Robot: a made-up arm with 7 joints.
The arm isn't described. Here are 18 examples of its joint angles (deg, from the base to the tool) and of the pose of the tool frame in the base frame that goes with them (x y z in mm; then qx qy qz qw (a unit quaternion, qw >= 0)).
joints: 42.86 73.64 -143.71 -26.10 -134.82 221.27 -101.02
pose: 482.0 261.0 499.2 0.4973 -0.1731 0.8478 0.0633
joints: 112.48 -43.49 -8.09 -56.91 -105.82 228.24 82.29
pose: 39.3 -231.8 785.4 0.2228 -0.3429 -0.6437 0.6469
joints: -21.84 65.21 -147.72 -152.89 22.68 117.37 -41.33
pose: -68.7 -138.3 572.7 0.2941 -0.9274 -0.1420 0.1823
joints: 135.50 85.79 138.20 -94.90 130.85 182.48 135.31
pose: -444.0 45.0 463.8 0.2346 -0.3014 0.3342 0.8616
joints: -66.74 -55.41 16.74 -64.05 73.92 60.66 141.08
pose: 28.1 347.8 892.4 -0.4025 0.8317 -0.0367 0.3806
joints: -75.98 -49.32 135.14 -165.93 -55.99 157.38 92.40
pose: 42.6 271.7 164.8 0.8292 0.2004 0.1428 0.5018
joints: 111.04 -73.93 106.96 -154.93 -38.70 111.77 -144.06
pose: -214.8 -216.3 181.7 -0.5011 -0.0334 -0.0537 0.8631
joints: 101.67 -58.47 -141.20 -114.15 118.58 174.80 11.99
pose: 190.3 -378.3 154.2 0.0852 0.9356 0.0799 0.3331
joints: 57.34 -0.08 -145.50 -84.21 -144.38 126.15 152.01
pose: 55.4 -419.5 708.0 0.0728 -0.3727 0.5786 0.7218
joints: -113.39 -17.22 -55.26 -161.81 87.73 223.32 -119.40
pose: -152.8 122.9 508.5 0.2422 -0.9107 -0.2793 0.1841
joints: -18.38 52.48 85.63 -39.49 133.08 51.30 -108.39
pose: 613.6 10.5 761.0 0.5347 -0.0891 -0.5626 0.6242
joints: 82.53 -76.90 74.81 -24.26 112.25 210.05 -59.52
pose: -163.5 -544.9 526.0 0.2541 -0.2638 0.0623 0.9284
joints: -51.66 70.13 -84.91 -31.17 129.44 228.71 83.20
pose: 205.9 -491.6 503.9 0.3771 0.2517 -0.8667 0.2081
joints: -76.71 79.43 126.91 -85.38 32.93 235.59 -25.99
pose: 303.9 -452.1 458.7 -0.2278 0.6380 -0.5929 0.4353
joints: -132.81 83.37 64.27 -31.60 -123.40 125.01 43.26
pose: -328.7 -697.4 303.3 0.4061 -0.7623 -0.0540 0.5010
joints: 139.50 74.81 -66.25 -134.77 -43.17 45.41 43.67
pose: 71.7 334.5 238.9 0.2251 -0.2230 0.2058 0.9259
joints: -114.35 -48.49 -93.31 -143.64 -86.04 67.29 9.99
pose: -234.0 259.9 301.1 -0.0945 0.8594 0.3014 0.4021
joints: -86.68 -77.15 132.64 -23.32 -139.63 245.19 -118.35
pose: 16.0 569.6 301.7 -0.9717 -0.1373 -0.1107 0.1574
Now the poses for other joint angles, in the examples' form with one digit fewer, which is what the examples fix.
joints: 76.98 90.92 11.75 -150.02 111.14 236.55 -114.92
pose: 89 261 86 0.356 0.674 -0.272 0.587
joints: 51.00 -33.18 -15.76 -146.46 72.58 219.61 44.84
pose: 119 -91 618 -0.438 0.651 -0.336 0.521
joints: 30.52 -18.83 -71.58 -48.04 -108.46 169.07 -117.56
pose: 88 -189 912 0.212 0.340 -0.612 0.682
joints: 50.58 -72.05 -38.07 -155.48 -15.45 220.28 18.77
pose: -22 -254 569 -0.419 0.099 -0.764 0.480
